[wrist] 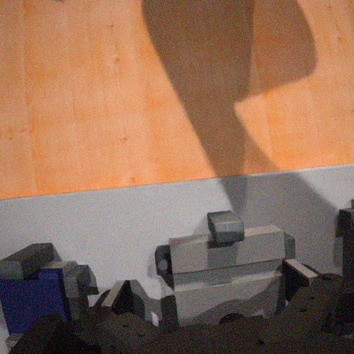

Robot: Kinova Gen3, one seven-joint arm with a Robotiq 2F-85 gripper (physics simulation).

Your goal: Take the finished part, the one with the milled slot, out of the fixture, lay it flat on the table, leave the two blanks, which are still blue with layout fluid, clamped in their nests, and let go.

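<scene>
The finished part [227, 297], bare grey with a milled slot running across it, sits in the middle nest of the fixture in the wrist view. Small dark stops stand at its sides and a block stands at its far edge. My gripper [205, 286] is open, with one fingertip to the left of the part and the other near its right edge; nothing is held. The gripper body hides the part's near end and most of the middle clamp. A blue blank [32, 302] sits in the left nest, its near end hidden. The right blank cannot be made out.
The grey fixture plate [100, 220] crosses the lower view, its far edge meeting the wooden table [90, 110]. Dark stops [77, 285] stand beside the left blank. Part of the right nest [348, 225] shows at the right edge. A broad shadow falls across table and plate.
</scene>
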